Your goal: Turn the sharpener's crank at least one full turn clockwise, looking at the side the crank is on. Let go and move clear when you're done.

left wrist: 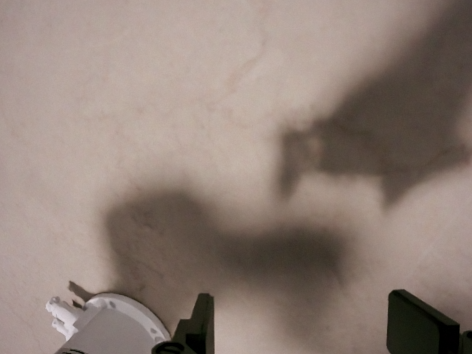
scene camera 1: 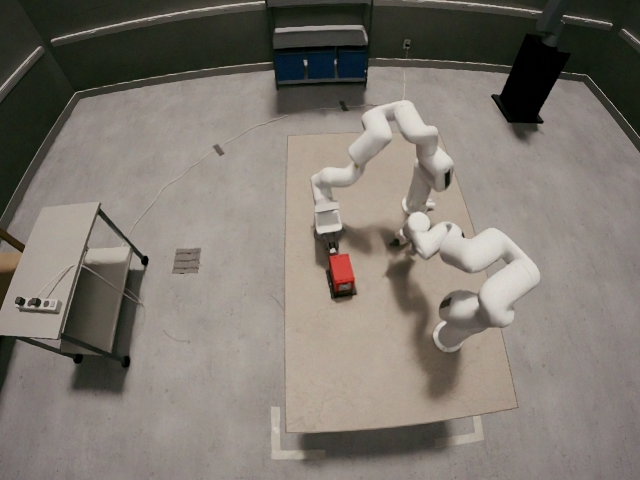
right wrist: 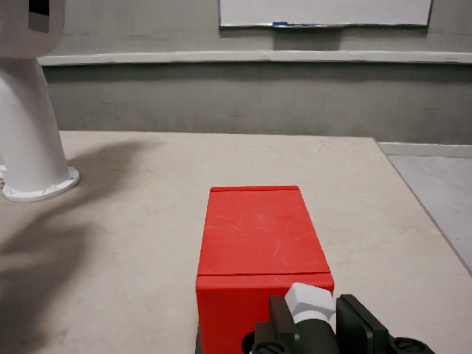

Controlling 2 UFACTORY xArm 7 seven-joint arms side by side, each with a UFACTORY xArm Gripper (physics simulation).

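Frame: origin at the left arm's base, x down, y left, z ahead, level; centimetres.
Where they show: left gripper, fingertip midpoint: (left wrist: 301, 322); right gripper, fingertip midpoint: (scene camera 1: 332, 251) (right wrist: 309, 326); left arm's base, link origin: (scene camera 1: 448, 336) (right wrist: 43, 185); right arm's base, link origin: (left wrist: 126, 335) (scene camera 1: 414, 205).
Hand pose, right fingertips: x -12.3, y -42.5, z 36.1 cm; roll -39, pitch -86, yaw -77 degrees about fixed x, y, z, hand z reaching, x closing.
Note:
Things, the pixels of their centre, and the offset from my right fingertips. "pt": a spot on its surface instead. Level surfaces: height alone.
- red sharpener, surface spot: (right wrist: 260, 235) (scene camera 1: 341, 264) pt dx -0.4, dy +6.7, dz -1.4 cm
- black handle, surface spot: (right wrist: 318, 337) pt dx -1.4, dy -1.7, dz -0.2 cm
- beige table, surface height: dx +12.3 cm
The red sharpener (scene camera 1: 341, 268) (right wrist: 260, 235) stands upright on its black base on the table. Its crank side faces my right gripper. The crank's light grey end block (scene camera 1: 332, 251) (right wrist: 310, 300) shows in front of the upper right part of that face in the right wrist view, with the black handle (right wrist: 318, 337) pointing toward the camera. My right gripper (scene camera 1: 332, 245) (right wrist: 309, 326) is shut on the crank handle, one finger on each side. The rest of the crank is hidden by the fingers. My left gripper (scene camera 1: 395, 241) (left wrist: 301, 322) is open and empty above the table, well away from the sharpener.
The beige table (scene camera 1: 330, 361) carries both arm bases (scene camera 1: 447, 338) (scene camera 1: 413, 205) on the side opposite the sharpener. One arm base (right wrist: 40, 185) shows at the left of the right wrist view. A grey trolley (scene camera 1: 49, 242) stands on the floor beyond the table's edge.

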